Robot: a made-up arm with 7 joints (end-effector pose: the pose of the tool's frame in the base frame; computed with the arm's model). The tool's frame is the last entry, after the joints.
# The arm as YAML. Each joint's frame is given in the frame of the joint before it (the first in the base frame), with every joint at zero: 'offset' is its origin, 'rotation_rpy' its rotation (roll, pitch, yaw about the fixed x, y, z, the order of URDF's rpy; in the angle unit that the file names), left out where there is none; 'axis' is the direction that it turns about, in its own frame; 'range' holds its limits. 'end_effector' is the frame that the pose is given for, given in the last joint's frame.
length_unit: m
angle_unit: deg
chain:
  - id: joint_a
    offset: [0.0, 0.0, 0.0]
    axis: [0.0, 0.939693, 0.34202]
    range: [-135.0, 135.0]
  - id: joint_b
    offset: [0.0, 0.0, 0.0]
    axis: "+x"
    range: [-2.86, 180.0]
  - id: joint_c
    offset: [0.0, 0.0, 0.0]
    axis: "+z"
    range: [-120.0, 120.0]
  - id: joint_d
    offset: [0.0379, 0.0, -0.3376]
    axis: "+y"
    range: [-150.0, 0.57]
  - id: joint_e
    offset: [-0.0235, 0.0, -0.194]
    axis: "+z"
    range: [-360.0, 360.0]
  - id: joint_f
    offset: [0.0, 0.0, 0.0]
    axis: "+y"
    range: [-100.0, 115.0]
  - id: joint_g
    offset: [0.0, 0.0, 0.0]
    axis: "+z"
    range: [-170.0, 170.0]
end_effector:
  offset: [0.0, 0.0, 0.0]
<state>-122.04 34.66 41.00 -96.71 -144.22 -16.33 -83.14</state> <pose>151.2 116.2 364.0 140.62 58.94 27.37</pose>
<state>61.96 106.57 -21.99 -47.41 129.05 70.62 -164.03</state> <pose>-8.2 513.3 -2.1 -33.75 30.10 -90.85</pose>
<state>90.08 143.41 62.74 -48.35 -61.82 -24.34 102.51</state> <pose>390.5 329.2 37.7 45.62 -29.18 -62.83</pose>
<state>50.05 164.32 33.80 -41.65 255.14 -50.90 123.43</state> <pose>427.0 142.7 260.4 90.83 5.18 -61.59</pose>
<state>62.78 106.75 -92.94 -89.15 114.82 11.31 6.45</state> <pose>-229.1 364.9 21.6 30.68 70.36 43.51</pose>
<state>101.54 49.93 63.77 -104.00 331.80 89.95 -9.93</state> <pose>-185.0 339.2 52.4 106.56 77.99 2.53</pose>
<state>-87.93 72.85 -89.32 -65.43 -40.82 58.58 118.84</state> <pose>428.3 217.7 65.3 48.21 -124.03 3.52</pose>
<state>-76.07 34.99 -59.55 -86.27 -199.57 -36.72 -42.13</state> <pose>428.2 -93.9 -19.4 -60.35 -82.88 9.45</pose>
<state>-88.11 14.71 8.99 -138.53 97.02 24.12 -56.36</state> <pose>215.4 -50.9 167.4 45.67 124.75 58.54</pose>
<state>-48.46 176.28 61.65 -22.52 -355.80 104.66 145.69</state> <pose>-355.8 2.8 397.6 62.83 61.63 -63.62</pose>
